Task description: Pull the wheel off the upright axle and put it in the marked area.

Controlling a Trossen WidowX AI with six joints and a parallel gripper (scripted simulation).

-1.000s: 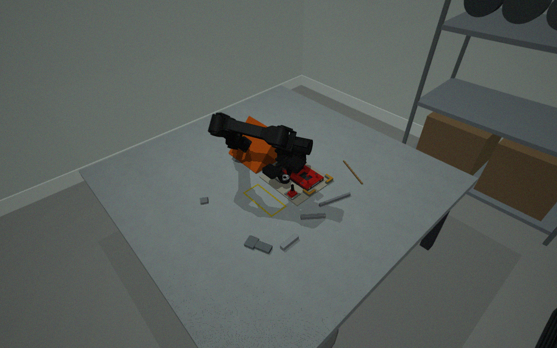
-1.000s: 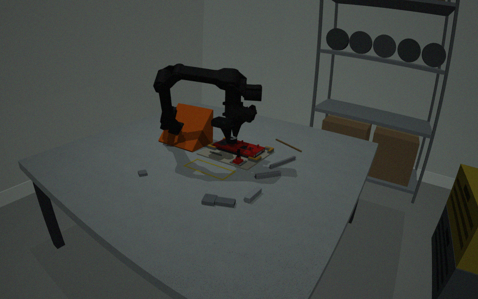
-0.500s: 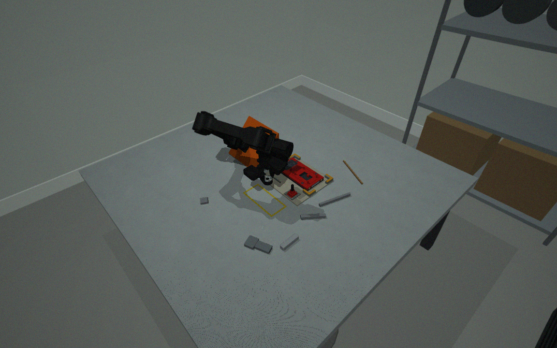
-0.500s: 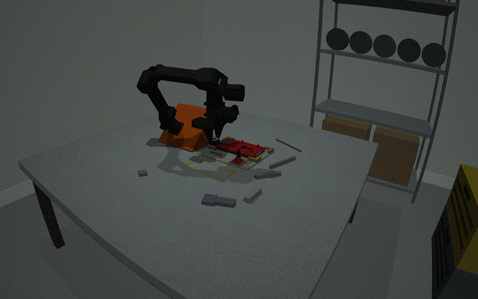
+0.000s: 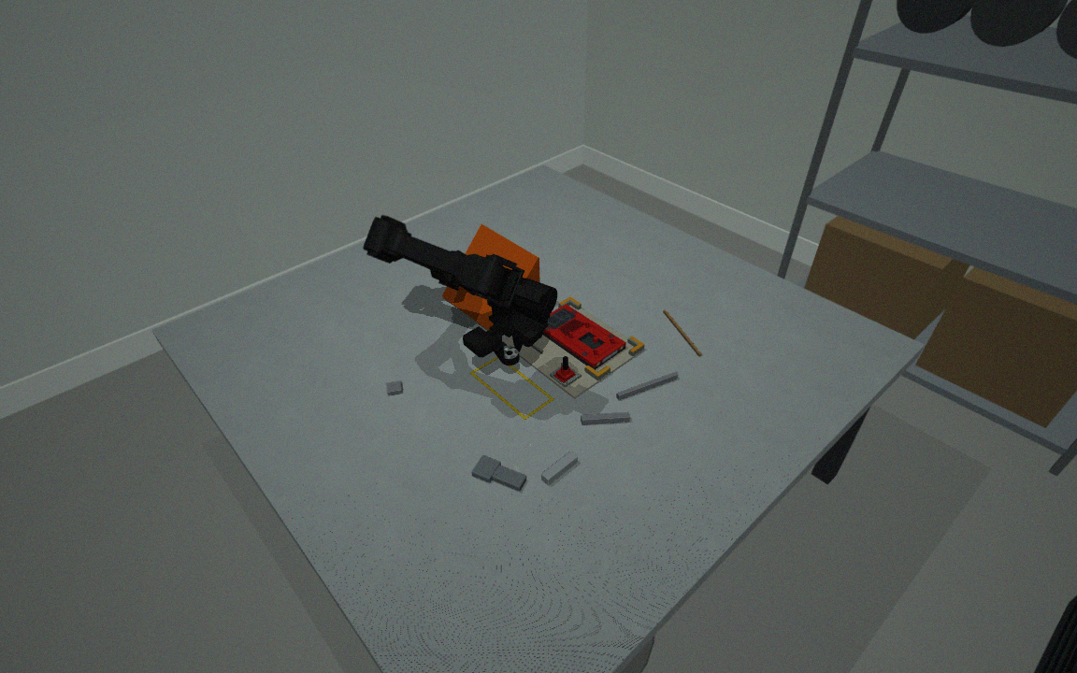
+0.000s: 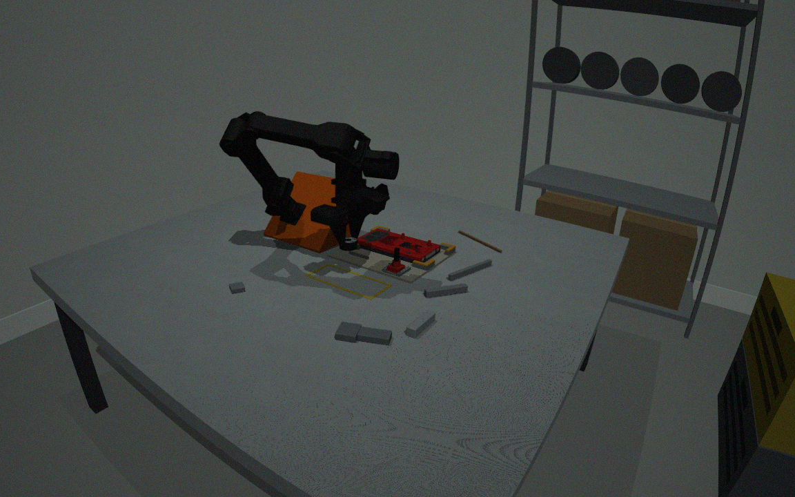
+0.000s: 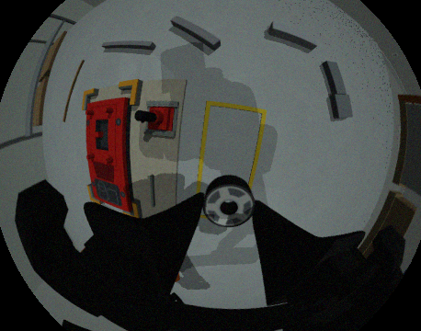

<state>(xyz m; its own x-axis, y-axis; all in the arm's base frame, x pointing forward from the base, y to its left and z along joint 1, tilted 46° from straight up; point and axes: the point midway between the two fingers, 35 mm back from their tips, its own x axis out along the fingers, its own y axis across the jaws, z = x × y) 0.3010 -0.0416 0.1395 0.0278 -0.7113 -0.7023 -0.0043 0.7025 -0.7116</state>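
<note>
The wheel is right at my gripper tip. Also, from my gripper tip: thin wooden stick (41 cm to the left, 14 cm ahead, 9 cm below).
</note>
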